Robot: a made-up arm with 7 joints. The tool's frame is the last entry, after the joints.
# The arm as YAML. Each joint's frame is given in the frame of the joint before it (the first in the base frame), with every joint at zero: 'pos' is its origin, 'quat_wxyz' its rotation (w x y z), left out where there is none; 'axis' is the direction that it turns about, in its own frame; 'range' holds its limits. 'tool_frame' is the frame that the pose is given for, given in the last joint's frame.
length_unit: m
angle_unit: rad
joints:
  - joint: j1
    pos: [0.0, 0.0, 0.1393]
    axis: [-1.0, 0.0, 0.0]
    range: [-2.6, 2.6]
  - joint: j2
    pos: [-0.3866, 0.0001, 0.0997]
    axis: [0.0, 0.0, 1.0]
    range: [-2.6, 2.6]
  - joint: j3
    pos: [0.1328, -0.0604, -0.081]
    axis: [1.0, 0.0, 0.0]
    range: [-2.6, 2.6]
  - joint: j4
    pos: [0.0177, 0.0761, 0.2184]
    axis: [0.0, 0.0, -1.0]
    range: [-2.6, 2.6]
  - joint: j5
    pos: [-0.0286, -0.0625, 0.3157]
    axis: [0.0, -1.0, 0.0]
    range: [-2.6, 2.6]
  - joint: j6
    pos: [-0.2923, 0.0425, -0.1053]
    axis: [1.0, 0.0, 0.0]
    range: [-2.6, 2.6]
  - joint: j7
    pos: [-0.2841, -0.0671, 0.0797]
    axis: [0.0, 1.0, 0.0]
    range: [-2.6, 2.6]
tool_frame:
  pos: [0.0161, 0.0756, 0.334]
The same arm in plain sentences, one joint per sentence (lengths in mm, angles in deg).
The arm has seven revolute joints in a row. What follows holds with every joint at zero, and every direction is one of the base frame's. Joint 1 is mounted 139.3 mm along +z from the base frame's origin and turns about -x, from -148.97 to 148.97 deg. Joint 2 is mounted 386.6 mm along -x and 0.1 mm along +y and 99.7 mm along +z from joint 1 and turns about +z, from -148.97 to 148.97 deg. Joint 3 is mounted 132.8 mm along +x and 60.4 mm along -y and 81 mm along -z from joint 2 and turns about +x, from -148.97 to 148.97 deg. Joint 4 is mounted 17.7 mm along +x and 76.1 mm along +y and 218.4 mm along +z from joint 3 and turns about -z, from -148.97 to 148.97 deg. Joint 5 is mounted 28.6 mm along -x and 62.5 mm along -y and 315.7 mm along +z from joint 4 and turns about -y, from -148.97 to 148.97 deg. Joint 6 is mounted 292.3 mm along -x and 42.5 mm along +y and 105.3 mm along -z from joint 5 and turns about +x, from -148.97 to 148.97 deg. Joint 7 is mounted 284.1 mm along -x and 67.1 mm along -y and 79.7 mm along +z from joint 6 and turns about +y, from -148.97 to 148.97 deg. The tool frame, which is the frame that the pose is given for, is mounted 16.1 mm along +x and 75.6 mm along +y and 334 mm along +z from joint 7; its axes are parallel to the base frame's.
